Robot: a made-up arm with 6 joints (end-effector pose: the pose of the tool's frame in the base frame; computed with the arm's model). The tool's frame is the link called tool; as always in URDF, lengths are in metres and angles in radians. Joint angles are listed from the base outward.
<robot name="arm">
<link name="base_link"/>
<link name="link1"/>
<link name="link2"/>
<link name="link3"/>
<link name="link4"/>
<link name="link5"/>
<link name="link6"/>
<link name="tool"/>
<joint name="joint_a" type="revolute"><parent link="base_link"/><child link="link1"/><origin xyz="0 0 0.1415" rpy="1.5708 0 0"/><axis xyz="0 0 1"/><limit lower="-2.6" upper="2.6"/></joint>
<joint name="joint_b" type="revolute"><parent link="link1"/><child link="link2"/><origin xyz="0.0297 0.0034 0.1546" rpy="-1.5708 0 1.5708"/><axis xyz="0 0 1"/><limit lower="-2.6" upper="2.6"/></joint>
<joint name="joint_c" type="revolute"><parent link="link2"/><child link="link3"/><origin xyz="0.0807 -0.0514 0.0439" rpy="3.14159 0 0"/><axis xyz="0 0 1"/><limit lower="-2.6" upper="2.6"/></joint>
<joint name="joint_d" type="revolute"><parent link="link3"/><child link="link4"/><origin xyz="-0.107 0.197 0.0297" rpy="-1.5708 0 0"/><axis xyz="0 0 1"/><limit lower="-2.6" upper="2.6"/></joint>
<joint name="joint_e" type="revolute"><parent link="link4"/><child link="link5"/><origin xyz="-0.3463 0.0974 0.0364" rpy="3.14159 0 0"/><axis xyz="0 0 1"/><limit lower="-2.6" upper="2.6"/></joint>
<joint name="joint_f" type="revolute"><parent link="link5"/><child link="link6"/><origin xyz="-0.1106 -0.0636 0.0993" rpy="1.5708 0 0"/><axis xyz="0 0 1"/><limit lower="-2.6" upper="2.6"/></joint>
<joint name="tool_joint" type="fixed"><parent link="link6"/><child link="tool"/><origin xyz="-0.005 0.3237 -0.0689" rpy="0 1.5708 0"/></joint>
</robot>
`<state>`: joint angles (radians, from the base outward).
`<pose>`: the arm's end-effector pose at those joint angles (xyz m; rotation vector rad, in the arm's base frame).
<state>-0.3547 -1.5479 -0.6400 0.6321 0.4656 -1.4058</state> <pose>0.0176 -0.0956 -0.1343 2.2718 -0.0217 -0.3547</pose>
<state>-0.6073 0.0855 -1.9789 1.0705 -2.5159 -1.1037</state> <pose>0.4650 -0.6644 0.2084 -1.0926 0.1297 -2.5292</pose>
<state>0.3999 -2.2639 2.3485 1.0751 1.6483 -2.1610</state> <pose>0.2421 -0.3767 0.5079 0.5829 -0.5779 -0.4450</pose>
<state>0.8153 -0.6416 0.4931 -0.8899 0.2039 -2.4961</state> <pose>0.1351 -0.2151 -0.3074 -2.7461 -1.3969 -0.0866</pose>
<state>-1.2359 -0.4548 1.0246 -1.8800 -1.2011 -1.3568</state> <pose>-0.0352 -0.4878 0.2903 -2.3133 -1.0615 1.5693</pose>
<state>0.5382 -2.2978 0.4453 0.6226 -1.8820 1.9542</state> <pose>0.3676 0.1027 0.2618 0.7297 1.3948 -1.5296</pose>
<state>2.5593 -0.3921 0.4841 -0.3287 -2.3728 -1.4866</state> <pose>0.5019 0.0822 0.2143 0.2364 0.9347 -1.1832</pose>
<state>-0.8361 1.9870 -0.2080 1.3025 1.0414 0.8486</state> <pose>0.5253 -0.6206 0.0490 -2.5996 -0.2185 1.4196</pose>
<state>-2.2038 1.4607 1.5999 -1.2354 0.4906 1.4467</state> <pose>0.4426 -0.1687 0.7738 -0.8315 -1.9171 -1.6328</pose>
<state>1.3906 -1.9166 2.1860 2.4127 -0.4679 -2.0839</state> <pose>-0.1586 -0.1135 0.4436 -1.3486 0.8007 1.5921</pose>
